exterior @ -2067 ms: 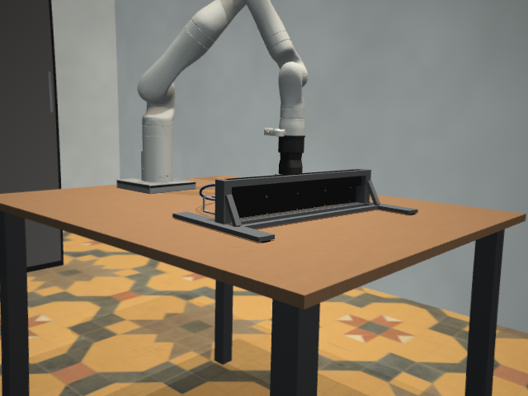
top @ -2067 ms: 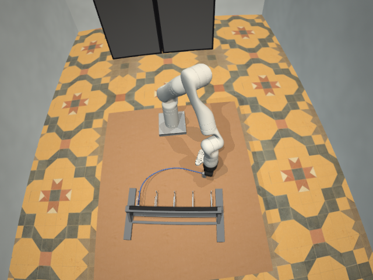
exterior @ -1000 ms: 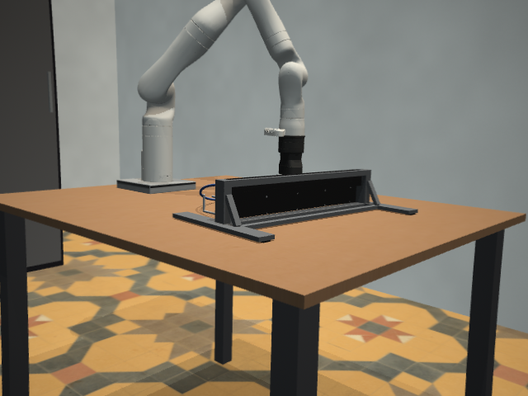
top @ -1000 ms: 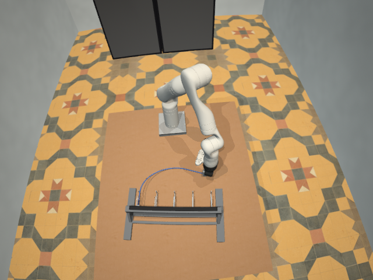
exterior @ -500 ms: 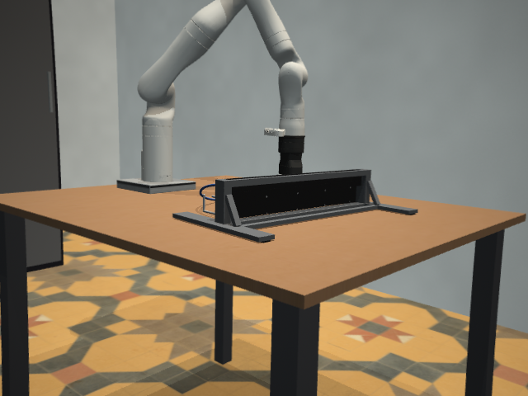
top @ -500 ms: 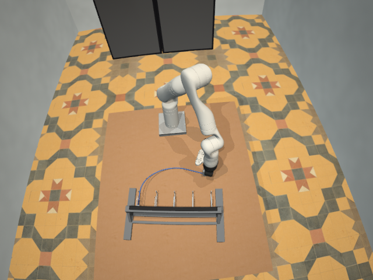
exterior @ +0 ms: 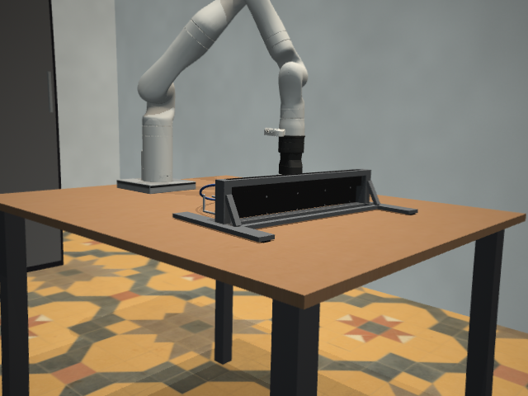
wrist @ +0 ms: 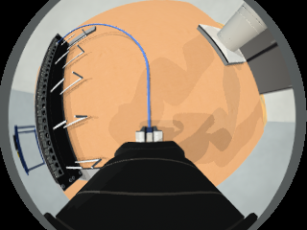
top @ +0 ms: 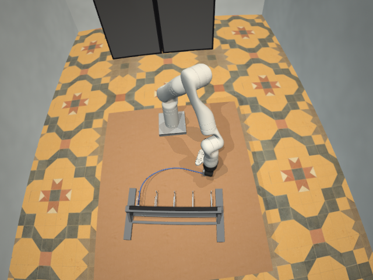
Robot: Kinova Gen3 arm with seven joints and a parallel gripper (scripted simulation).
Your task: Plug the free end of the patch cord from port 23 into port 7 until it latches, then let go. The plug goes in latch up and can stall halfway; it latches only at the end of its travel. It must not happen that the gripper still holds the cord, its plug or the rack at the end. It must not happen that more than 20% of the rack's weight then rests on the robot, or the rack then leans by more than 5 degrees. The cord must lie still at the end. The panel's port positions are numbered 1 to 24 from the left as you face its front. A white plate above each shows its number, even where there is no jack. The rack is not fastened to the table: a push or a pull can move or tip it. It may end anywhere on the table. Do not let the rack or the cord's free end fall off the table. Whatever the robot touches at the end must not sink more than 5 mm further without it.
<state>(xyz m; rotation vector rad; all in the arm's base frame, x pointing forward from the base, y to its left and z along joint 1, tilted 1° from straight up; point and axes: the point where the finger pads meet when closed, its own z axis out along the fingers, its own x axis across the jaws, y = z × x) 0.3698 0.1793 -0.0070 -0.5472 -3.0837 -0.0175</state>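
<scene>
The patch cord plug is 1 cm to the left of my hand and 1 cm below it.
</scene>
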